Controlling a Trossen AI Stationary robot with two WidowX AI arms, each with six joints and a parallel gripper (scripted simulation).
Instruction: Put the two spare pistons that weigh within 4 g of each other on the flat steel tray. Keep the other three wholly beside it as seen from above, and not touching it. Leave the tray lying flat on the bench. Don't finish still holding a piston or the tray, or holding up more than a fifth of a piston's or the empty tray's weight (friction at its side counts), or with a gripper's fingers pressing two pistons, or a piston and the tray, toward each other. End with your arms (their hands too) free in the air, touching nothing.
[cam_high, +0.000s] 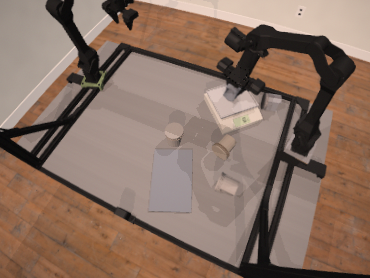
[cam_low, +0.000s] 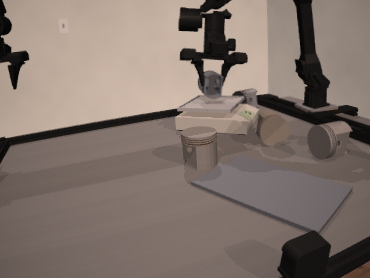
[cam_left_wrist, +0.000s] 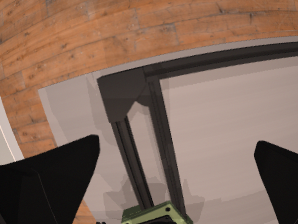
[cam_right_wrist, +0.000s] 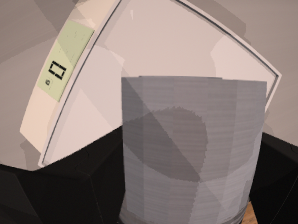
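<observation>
My right gripper is now 10 mm short of the dark piston and 30 mm above it. From my right hand the other things lie so: weighing scale: 10 mm behind, 110 mm below; flat steel tray: 400 mm behind, 100 mm to the left, 140 mm below.
</observation>
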